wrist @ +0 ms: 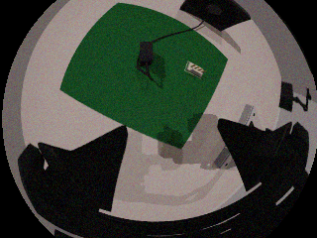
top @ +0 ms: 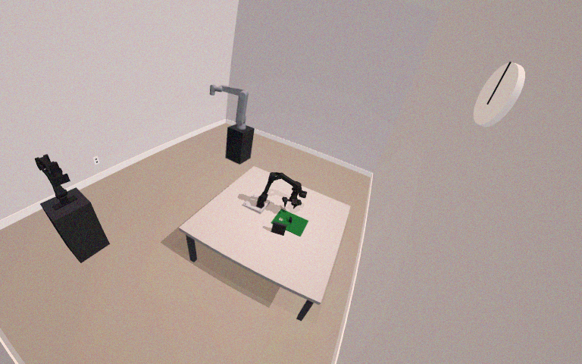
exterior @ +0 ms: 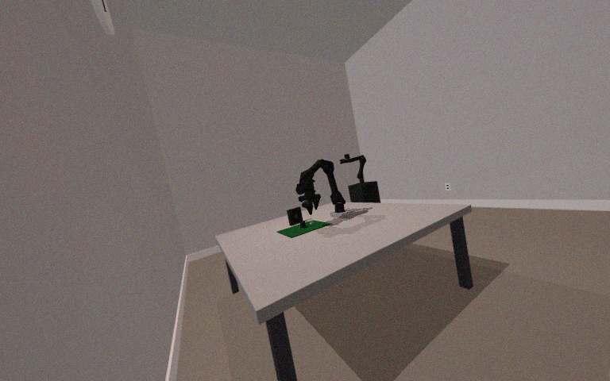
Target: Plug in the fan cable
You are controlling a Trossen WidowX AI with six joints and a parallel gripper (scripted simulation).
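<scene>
Now: the black plug 7 cm ahead of my gripper tip, 6 cm to the right of it and 8 cm below it. Also, from my gripper tip: pale header 2 cm behind, 10 cm to the right, 10 cm below; black fan 3 cm ahead, 25 cm to the right, 4 cm below; green board 7 cm ahead, 6 cm to the right, 11 cm below.
</scene>
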